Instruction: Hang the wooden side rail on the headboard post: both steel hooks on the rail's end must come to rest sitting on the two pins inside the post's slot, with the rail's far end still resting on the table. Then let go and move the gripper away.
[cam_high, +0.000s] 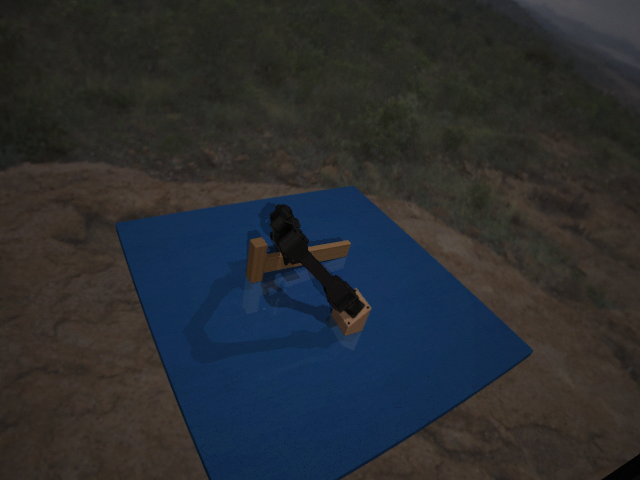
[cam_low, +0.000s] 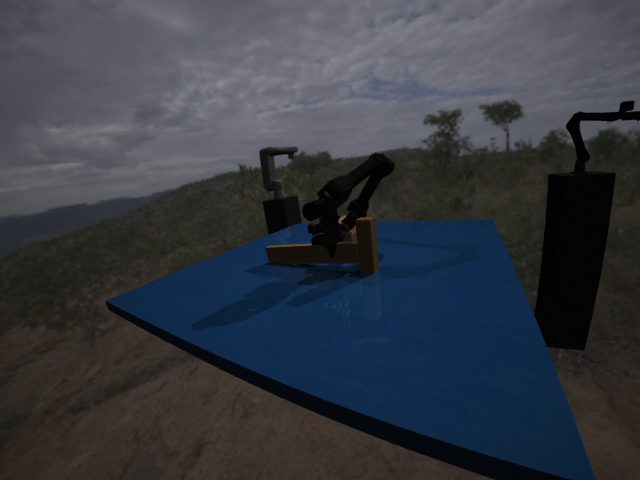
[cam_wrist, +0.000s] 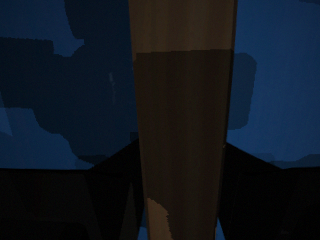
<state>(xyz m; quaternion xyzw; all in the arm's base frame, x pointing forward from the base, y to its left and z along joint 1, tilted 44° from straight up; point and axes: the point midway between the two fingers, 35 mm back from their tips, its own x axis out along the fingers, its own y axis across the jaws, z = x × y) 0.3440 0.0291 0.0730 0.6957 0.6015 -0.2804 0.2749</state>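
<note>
Right now my gripper tip is 10 mm short of the headboard post, 130 mm to the right of it and 40 mm below it.
</note>
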